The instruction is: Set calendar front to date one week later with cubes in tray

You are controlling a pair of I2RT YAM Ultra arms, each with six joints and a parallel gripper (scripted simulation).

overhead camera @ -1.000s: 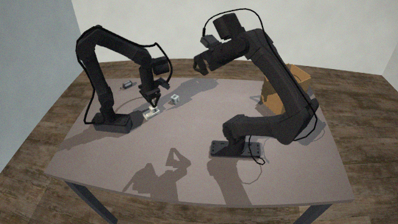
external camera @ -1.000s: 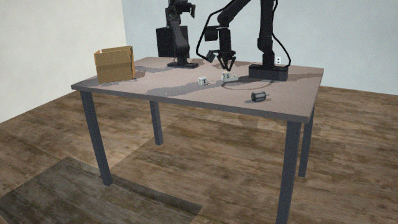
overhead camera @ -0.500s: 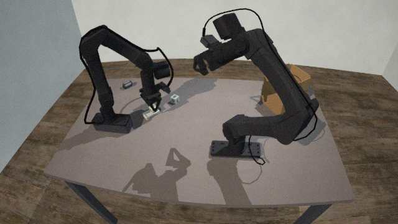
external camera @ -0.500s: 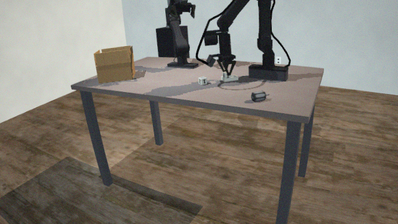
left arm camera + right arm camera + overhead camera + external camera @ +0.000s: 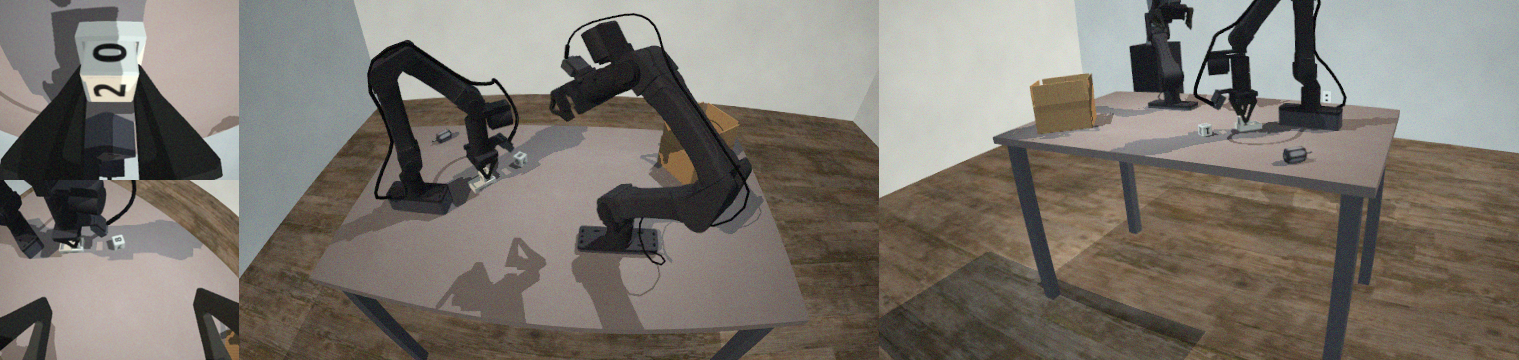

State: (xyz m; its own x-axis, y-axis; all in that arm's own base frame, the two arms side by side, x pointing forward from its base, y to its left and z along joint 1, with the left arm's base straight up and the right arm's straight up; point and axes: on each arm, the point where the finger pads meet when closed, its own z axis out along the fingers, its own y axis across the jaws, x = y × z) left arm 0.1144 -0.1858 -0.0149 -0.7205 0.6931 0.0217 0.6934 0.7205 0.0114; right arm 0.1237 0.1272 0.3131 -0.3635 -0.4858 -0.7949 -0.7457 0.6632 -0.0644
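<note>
Right now the white calendar tray is 1 cm behind my left hand, 1 cm to the left of it and 2 cm below it. From my left hand the other things lie so: cardboard box: 22 cm ahead, 62 cm to the right, 4 cm above.
</note>
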